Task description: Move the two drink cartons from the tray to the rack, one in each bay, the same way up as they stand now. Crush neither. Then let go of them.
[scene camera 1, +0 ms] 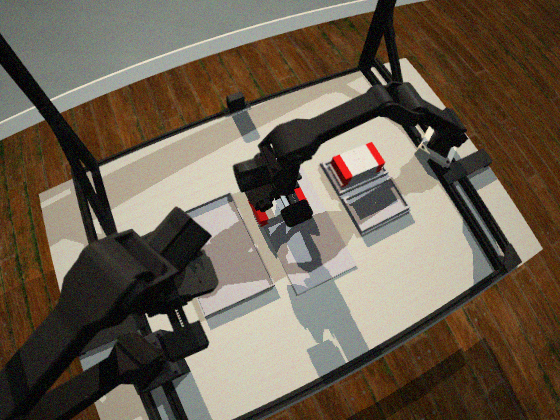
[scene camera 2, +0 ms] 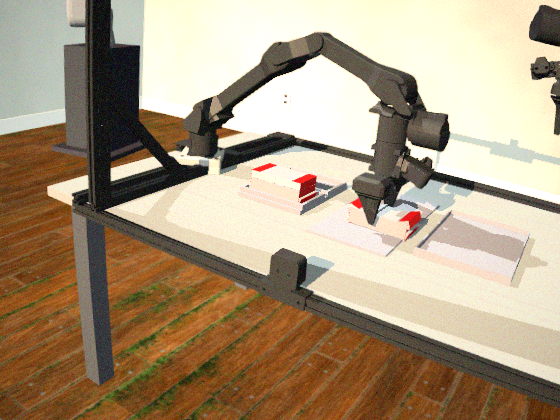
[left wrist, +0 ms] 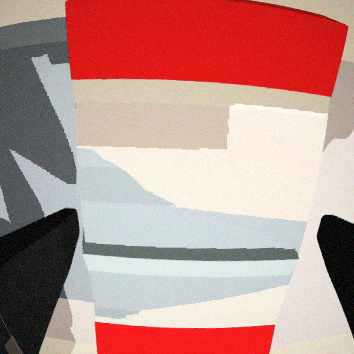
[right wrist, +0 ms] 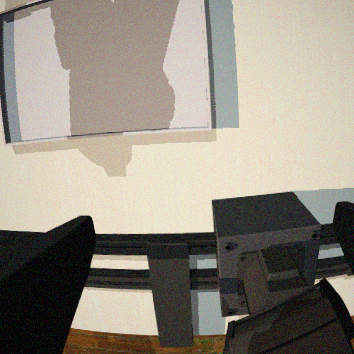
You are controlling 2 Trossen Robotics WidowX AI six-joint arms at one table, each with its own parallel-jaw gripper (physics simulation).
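Seen in the pictures: left gripper, fingertip midpoint: (scene camera 1: 280, 200) (scene camera 2: 379, 217) (left wrist: 203, 225); right gripper, fingertip midpoint: (scene camera 2: 557, 132) (right wrist: 218, 222); left arm's base, origin of the base link: (scene camera 1: 439, 144) (scene camera 2: 201, 153); right arm's base, origin of the base link: (scene camera 1: 149, 362) (right wrist: 269, 275).
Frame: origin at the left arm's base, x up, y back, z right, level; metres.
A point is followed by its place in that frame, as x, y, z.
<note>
A white drink carton with red ends (scene camera 1: 260, 215) @[0.006, -0.459, 0.298] (scene camera 2: 395, 226) @[-0.011, -0.415, 0.333] (left wrist: 200, 180) @[0.000, -0.415, 0.293] lies on a flat pale plate (scene camera 1: 325, 272) (scene camera 2: 345, 237) mid-table. My left gripper (scene camera 1: 280, 206) @[-0.016, -0.393, 0.284] (scene camera 2: 381, 214) @[-0.016, -0.393, 0.284] (left wrist: 203, 225) @[-0.016, -0.393, 0.284] is open, its fingers down on either side of this carton with a gap at each side in the left wrist view. A second carton (scene camera 1: 358, 162) @[0.023, -0.210, 0.170] (scene camera 2: 280, 182) @[0.012, -0.195, 0.207] lies in the rear bay of the two-bay rack (scene camera 1: 372, 202) @[-0.026, -0.261, 0.088] (scene camera 2: 295, 205) @[-0.021, -0.229, 0.244]; the other bay is empty. The shallow rimmed tray (scene camera 1: 215, 295) @[-0.030, -0.668, 0.282] (scene camera 2: 495, 250) @[-0.030, -0.611, 0.363] (right wrist: 115, 75) @[-0.030, -0.614, 0.325] holds no carton. My right gripper (scene camera 1: 187, 315) @[0.195, -0.719, 0.284] (right wrist: 218, 222) @[0.195, -0.719, 0.284] is open and empty.
A dark block (scene camera 1: 235, 102) @[0.009, -0.224, 0.540] (scene camera 2: 288, 266) @[0.007, -0.213, 0.562] stands on the table's edge rail. In the right wrist view a dark boxy mount (right wrist: 265, 215) @[0.024, -0.818, 0.273] stands on the rails beneath the fingers. Black frame posts (scene camera 1: 377, 37) @[0.122, 0.132, 0.302] (scene camera 2: 99, 100) @[0.177, 0.143, 0.324] rise at the table's ends.
</note>
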